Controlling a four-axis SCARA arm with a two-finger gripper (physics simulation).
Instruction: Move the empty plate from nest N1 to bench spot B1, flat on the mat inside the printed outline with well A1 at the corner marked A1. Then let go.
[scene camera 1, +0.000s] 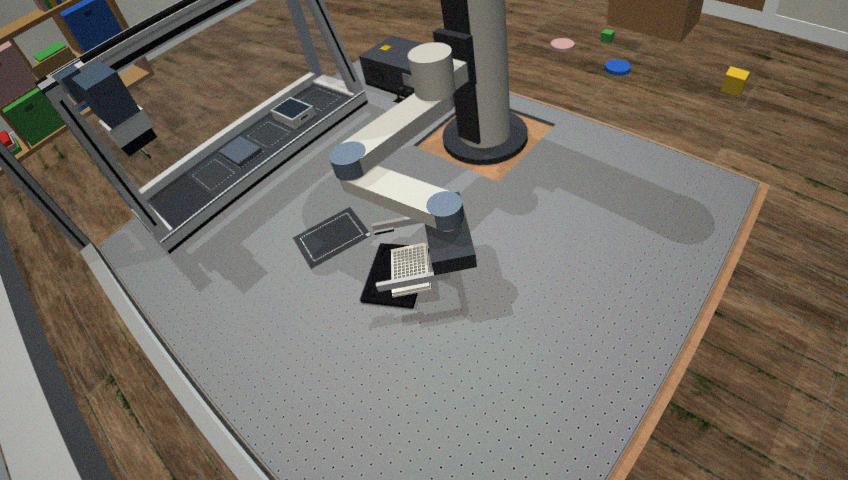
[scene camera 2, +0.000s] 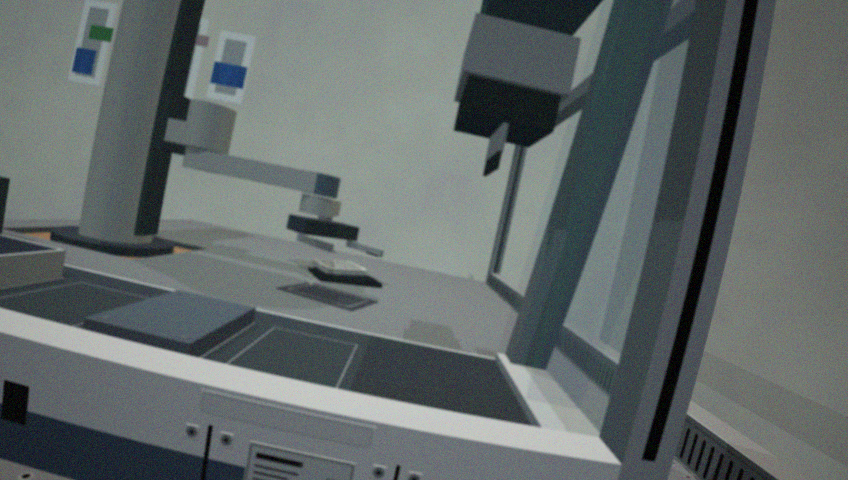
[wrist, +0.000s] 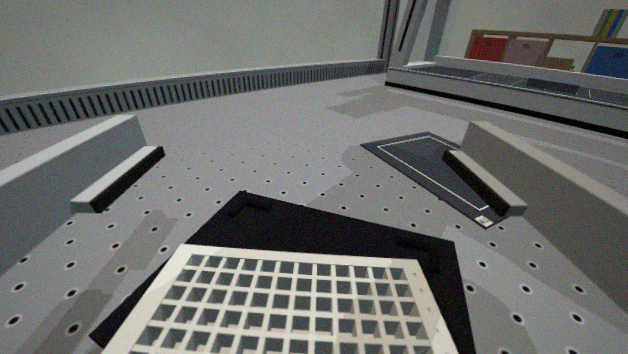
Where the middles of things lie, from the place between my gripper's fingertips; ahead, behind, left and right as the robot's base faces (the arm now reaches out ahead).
The black flat plate (scene camera 1: 380, 271) is 20 mm behind my hand, 20 mm to the left of it and 80 mm below it. Round my hand: dark mat with printed outline (scene camera 1: 332, 236) (20 mm behind, 200 mm to the right, 80 mm below); white well plate (scene camera 1: 411, 260) (50 mm behind, 50 mm to the left, 60 mm below).
